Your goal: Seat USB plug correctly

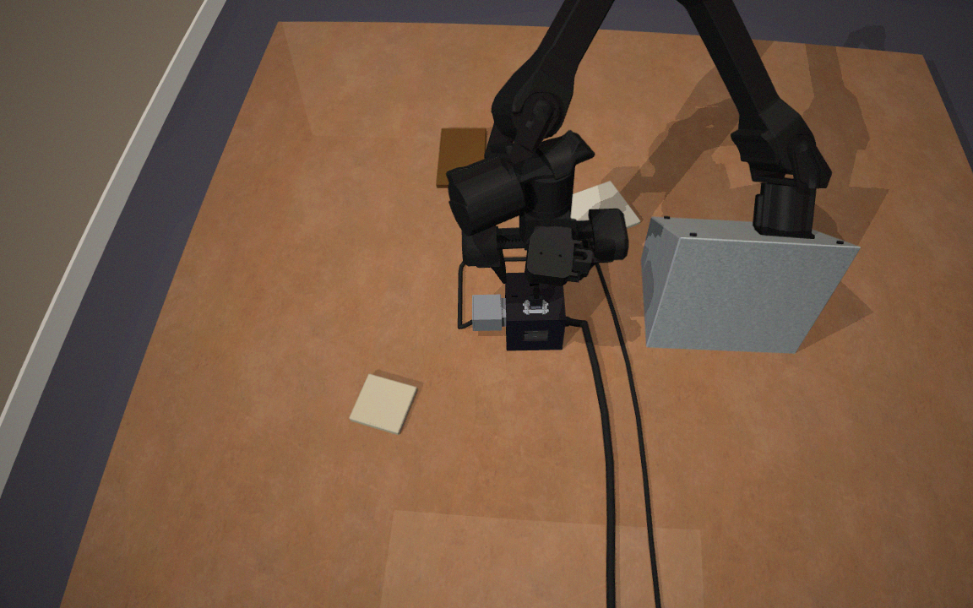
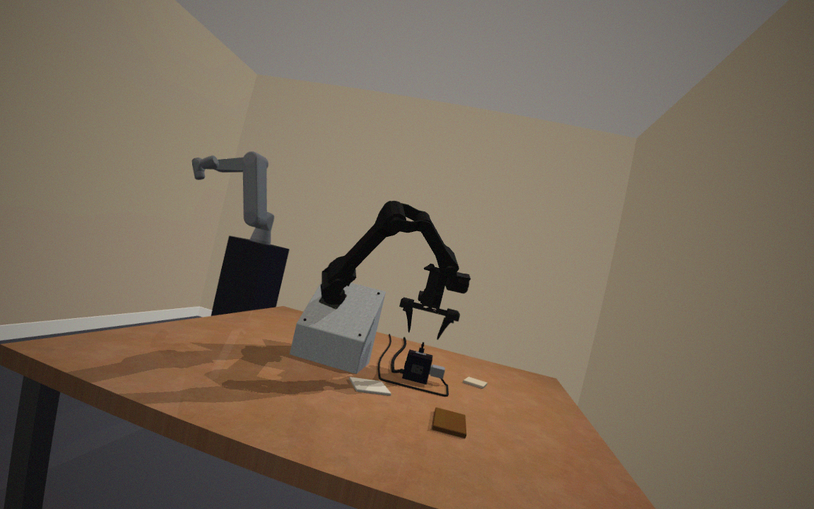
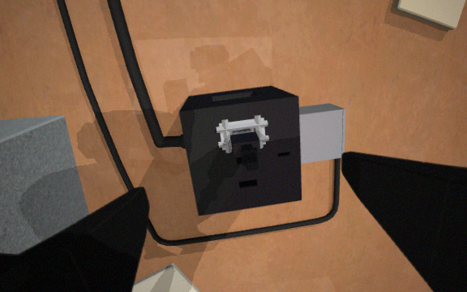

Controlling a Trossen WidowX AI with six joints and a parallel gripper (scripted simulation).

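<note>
Right now my gripper tip is 10 mm short of the dark USB plug and 40 mm above it. From my gripper tip the other things lie so: brown tile: 170 mm ahead, 310 mm to the right, 130 mm below; then light grey socket frame: 10 mm ahead, 60 mm below.
</note>
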